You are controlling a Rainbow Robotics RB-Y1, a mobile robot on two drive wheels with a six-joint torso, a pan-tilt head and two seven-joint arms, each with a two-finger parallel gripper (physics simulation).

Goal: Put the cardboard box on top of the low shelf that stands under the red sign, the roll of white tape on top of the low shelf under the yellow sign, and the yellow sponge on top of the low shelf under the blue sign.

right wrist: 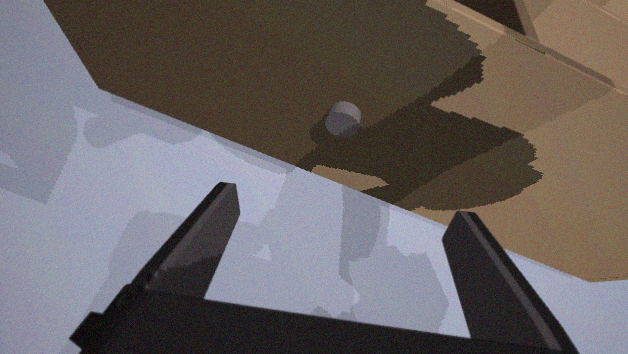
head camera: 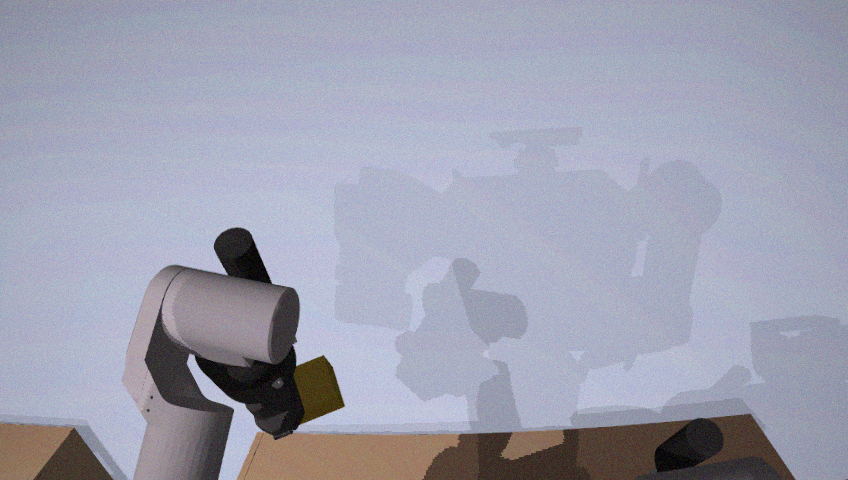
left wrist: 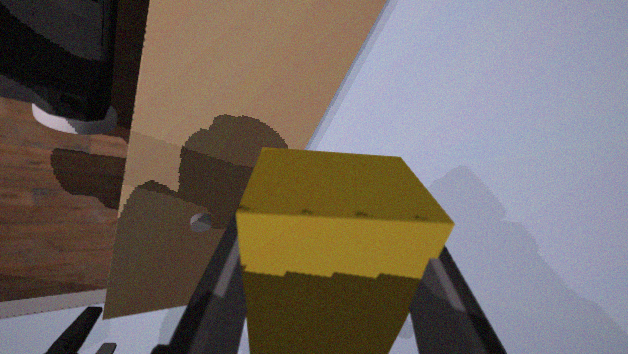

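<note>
My left gripper is shut on the yellow sponge, which it holds in the air near the front of the pale wall in the head view. My right gripper is open with nothing between its fingers; its fingertips also show at the lower left of the left wrist view. The roll of white tape stands in shadow on a brown low shelf top, beyond the right fingertips and apart from them. The cardboard box and the coloured signs do not show.
Another brown shelf top shows at the lower left of the head view. A brown edge with a dark opening is at the top right of the right wrist view. My dark base with a white wheel stands on the wooden floor beside the shelf.
</note>
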